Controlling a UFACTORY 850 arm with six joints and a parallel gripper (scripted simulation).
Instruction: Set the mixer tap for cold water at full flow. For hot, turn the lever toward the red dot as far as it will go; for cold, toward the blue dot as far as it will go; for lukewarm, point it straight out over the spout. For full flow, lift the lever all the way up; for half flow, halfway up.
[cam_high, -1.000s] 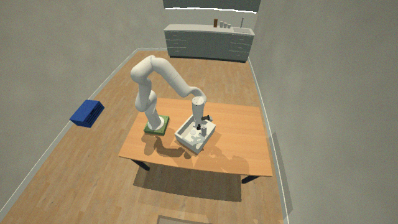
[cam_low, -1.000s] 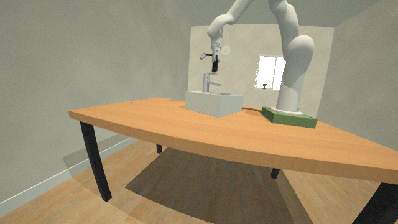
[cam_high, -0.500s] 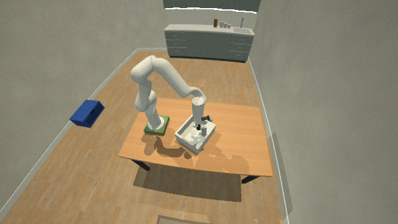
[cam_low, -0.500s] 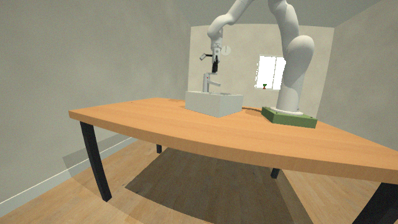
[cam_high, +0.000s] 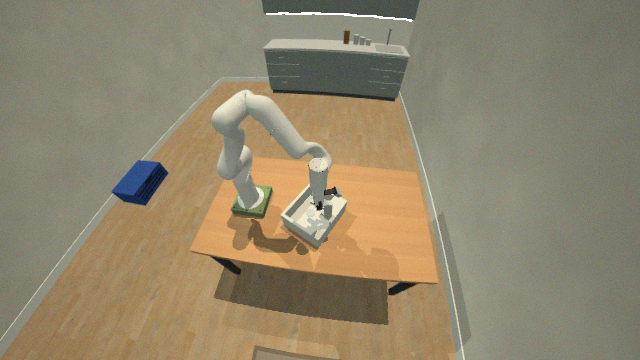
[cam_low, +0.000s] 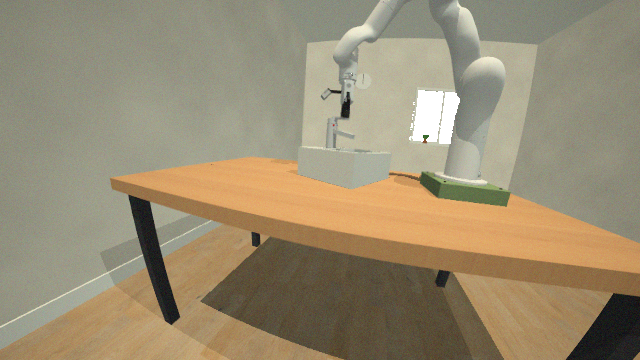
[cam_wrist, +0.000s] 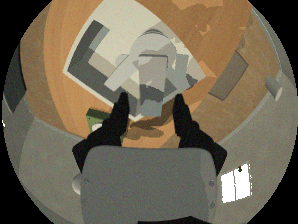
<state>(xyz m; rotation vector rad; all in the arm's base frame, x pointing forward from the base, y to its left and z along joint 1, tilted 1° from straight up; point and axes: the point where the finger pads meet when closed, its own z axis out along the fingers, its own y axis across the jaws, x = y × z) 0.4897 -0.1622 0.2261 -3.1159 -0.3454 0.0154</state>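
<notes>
The grey lever is 20 mm ahead of my hand and 20 mm below it. From my hand the other things lie so: white basin 40 mm behind, 80 mm to the left, 250 mm below.
</notes>
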